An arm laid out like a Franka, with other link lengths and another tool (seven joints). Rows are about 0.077 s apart.
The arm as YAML. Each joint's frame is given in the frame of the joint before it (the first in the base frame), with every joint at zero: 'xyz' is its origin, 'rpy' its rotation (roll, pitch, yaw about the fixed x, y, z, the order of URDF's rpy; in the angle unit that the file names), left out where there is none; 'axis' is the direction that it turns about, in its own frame. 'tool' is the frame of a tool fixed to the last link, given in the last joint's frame.
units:
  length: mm
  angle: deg
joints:
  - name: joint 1
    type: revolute
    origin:
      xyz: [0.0, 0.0, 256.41]
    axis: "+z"
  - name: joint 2
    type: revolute
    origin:
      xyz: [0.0, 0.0, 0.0]
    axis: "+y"
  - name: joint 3
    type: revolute
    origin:
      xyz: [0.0, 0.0, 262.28]
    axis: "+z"
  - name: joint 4
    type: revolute
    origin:
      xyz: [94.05, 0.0, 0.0]
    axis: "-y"
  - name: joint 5
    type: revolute
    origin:
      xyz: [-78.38, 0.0, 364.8]
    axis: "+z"
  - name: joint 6
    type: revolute
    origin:
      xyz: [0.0, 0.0, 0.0]
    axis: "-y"
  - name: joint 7
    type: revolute
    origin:
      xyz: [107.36, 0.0, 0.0]
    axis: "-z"
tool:
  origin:
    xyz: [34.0, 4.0, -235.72]
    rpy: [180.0, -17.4, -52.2]
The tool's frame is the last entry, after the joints.
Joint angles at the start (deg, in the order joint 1, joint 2, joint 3, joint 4, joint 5, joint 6, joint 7):
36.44 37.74 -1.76 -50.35 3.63 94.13 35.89
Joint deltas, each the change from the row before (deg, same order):
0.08 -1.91 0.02 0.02 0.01 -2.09 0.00
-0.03 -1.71 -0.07 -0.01 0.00 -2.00 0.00
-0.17 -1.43 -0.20 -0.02 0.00 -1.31 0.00
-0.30 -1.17 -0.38 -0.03 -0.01 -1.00 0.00
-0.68 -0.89 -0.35 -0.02 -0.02 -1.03 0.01
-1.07 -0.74 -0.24 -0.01 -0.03 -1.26 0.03
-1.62 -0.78 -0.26 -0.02 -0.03 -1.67 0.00
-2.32 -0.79 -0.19 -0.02 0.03 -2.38 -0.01
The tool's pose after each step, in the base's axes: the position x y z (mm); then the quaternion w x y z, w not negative. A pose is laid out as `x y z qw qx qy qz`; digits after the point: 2 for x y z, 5 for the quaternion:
613.66 429.83 295.82 0.01181 0.88308 -0.44785 0.13948
606.70 423.82 312.37 0.01410 0.88337 -0.44758 0.13833
603.58 416.62 326.96 0.01397 0.88212 -0.44974 0.13932
603.38 407.19 338.90 0.01432 0.87954 -0.45415 0.14124
605.65 394.07 347.19 0.01739 0.87574 -0.46116 0.14179
609.04 377.32 352.96 0.02344 0.87099 -0.47026 0.14029
613.97 353.67 358.00 0.03295 0.86424 -0.48297 0.13692
618.91 321.99 361.28 0.04775 0.85530 -0.49949 0.12916

